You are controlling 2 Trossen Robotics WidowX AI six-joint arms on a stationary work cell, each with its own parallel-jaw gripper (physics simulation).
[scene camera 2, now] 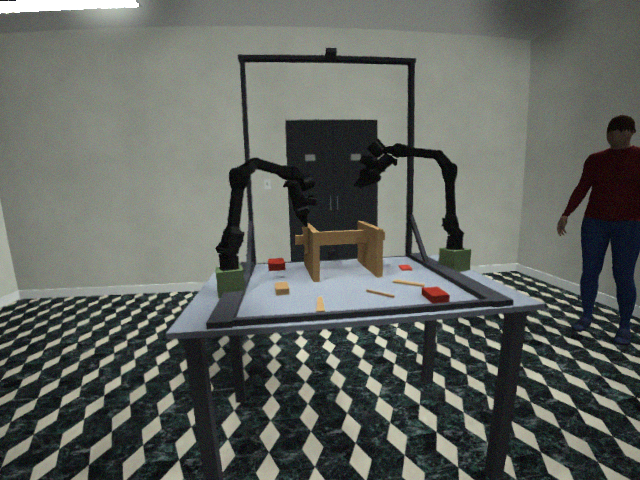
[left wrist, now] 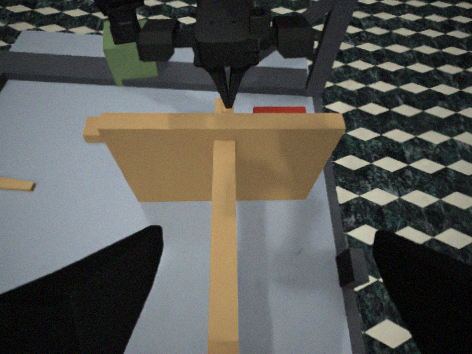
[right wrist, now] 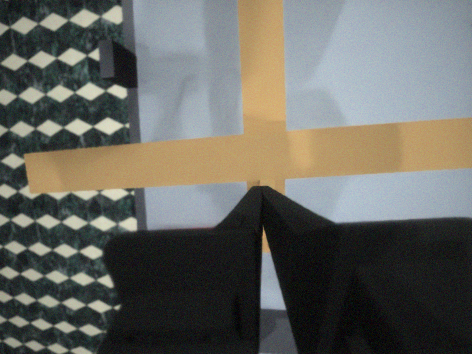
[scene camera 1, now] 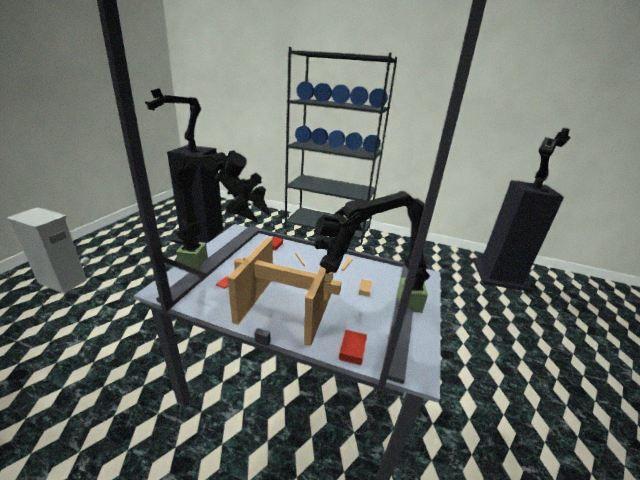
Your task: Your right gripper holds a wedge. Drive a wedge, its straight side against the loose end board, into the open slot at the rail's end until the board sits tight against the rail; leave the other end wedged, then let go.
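The wooden rail runs between two upright boards. The loose end board stands at its end under my right gripper, and the rail's end sticks out beyond it. The other end board stands at the far end; its wedge cannot be made out clearly. My right gripper is shut and empty, tips down at the slot on the board's outer side. The wedge there is almost hidden beneath them. My left gripper is open, high above the rail.
Red blocks lie around the boards. A small wooden block and several thin wooden pieces lie on the table. A dark block sits at the table's edge in scene camera 1.
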